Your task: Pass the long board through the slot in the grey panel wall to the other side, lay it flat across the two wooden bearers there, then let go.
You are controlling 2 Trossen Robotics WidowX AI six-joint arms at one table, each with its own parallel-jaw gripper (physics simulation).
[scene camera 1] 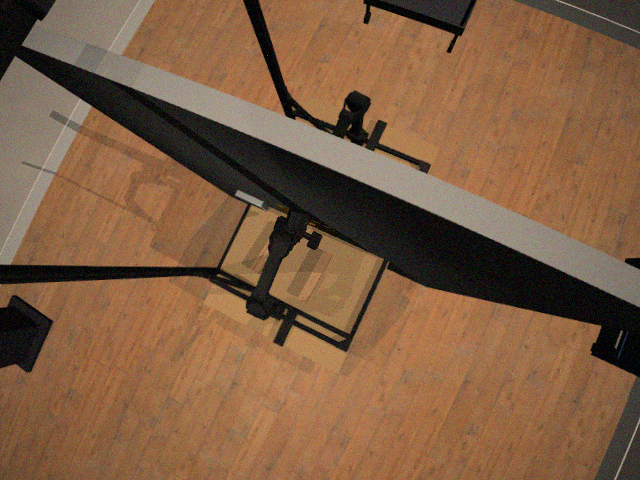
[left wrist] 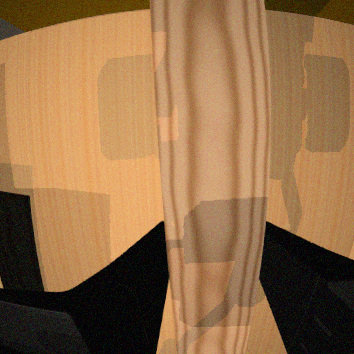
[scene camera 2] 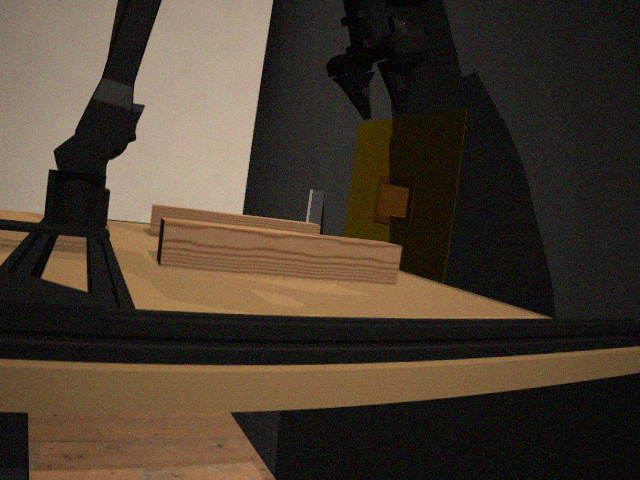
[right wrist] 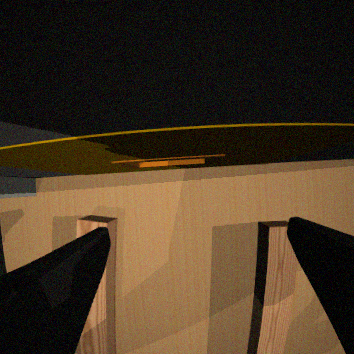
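Note:
The long board (left wrist: 215, 100) runs lengthwise between the fingers of my left gripper (left wrist: 208, 227), which is shut on it. The grey panel wall (scene camera 1: 361, 206) (scene camera 2: 310, 103) bears a yellow plate (scene camera 2: 369, 180) (right wrist: 60, 155) around the orange-edged slot (scene camera 2: 382, 198). I cannot tell whether the board's end is in the slot. Two wooden bearers stand parallel on the table: one (scene camera 2: 279, 253) (right wrist: 277, 270) nearer scene camera 2, the other (scene camera 2: 206, 212) (right wrist: 102, 300) behind it. My right gripper (scene camera 2: 379, 111) (right wrist: 199, 232) is open and empty, above the table near the wall.
A pale grey block (scene camera 1: 250, 198) (scene camera 2: 315, 206) stands at the wall's foot, left of the slot in scene camera 2. Black rails (scene camera 2: 310, 335) edge the table. The wall hides much of the far table in scene camera 1. My right arm casts shadow over the plate.

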